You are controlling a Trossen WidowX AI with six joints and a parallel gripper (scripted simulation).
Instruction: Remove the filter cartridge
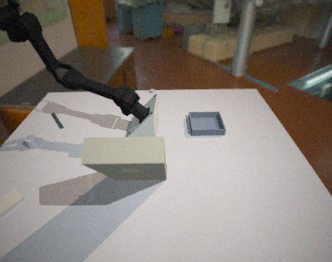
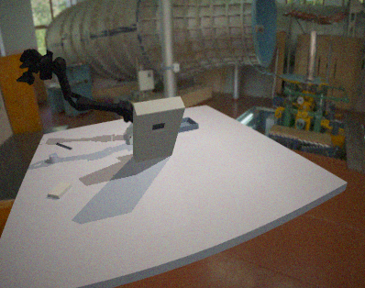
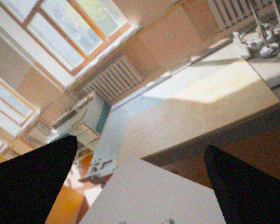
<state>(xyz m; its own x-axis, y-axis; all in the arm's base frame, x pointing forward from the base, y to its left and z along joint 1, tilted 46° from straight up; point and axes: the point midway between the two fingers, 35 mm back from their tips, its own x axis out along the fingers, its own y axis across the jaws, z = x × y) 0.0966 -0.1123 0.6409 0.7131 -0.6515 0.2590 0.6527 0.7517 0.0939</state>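
Right now the round filter cartridge is 54 cm to the left of my gripper tip, 30 cm ahead of it and 24 cm below it. From my gripper tip the other things lie so: service panel: 54 cm to the left, 32 cm below, 25 cm ahead; then pale flat block: 47 cm below, 26 cm ahead, 9 cm to the left; then tray: 84 cm to the left, 46 cm below, 13 cm behind.
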